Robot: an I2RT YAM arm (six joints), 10 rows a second.
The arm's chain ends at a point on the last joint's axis. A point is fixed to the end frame.
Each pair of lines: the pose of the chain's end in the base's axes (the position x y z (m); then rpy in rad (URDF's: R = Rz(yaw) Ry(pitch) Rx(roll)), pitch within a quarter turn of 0, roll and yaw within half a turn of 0), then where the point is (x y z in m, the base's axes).
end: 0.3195 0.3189 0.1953 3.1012 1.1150 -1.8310
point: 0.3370 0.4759 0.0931
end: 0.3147 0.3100 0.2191 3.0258 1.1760 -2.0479
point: 0.3550 0.4693 0.1275
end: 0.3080 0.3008 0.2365 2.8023 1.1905 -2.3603
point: 0.3598 0.4607 0.1520
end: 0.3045 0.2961 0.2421 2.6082 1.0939 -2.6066
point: 0.3564 0.4528 0.1519
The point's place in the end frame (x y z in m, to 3 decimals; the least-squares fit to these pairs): 0.023 0.016 0.186
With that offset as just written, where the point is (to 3 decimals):
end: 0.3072 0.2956 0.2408 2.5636 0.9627 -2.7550
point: 0.363 0.443 0.138
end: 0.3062 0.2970 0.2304 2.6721 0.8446 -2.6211
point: 0.347 0.434 0.108
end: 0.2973 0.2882 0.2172 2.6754 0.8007 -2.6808
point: 0.342 0.420 0.090
